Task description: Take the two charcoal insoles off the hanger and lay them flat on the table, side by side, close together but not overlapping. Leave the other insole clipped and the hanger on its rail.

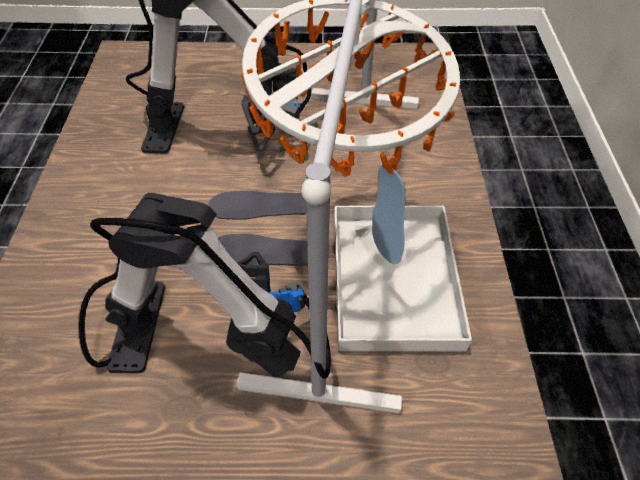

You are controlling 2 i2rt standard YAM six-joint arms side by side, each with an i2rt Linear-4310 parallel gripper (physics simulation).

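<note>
Two charcoal insoles lie flat on the table, lengthwise and side by side with a narrow gap. The upper insole (258, 204) and the lower insole (289, 250) have their right ends hidden behind the stand's post. A blue-grey insole (390, 217) hangs from an orange clip (391, 161) on the round white hanger (374, 142). My left gripper (262, 146) is above the table, up from the upper insole and apart from it; its finger gap is unclear. My right gripper (253, 256) is at the near edge of the lower insole, partly hidden by its arm; its opening does not show clearly.
The hanger is on its rail (338, 87), with many empty clips. The grey post (318, 279) stands between the right arm and a white tray (403, 344). The stand's white foot (361, 399) lies near the lower edge. The blue-grey insole hangs over the tray.
</note>
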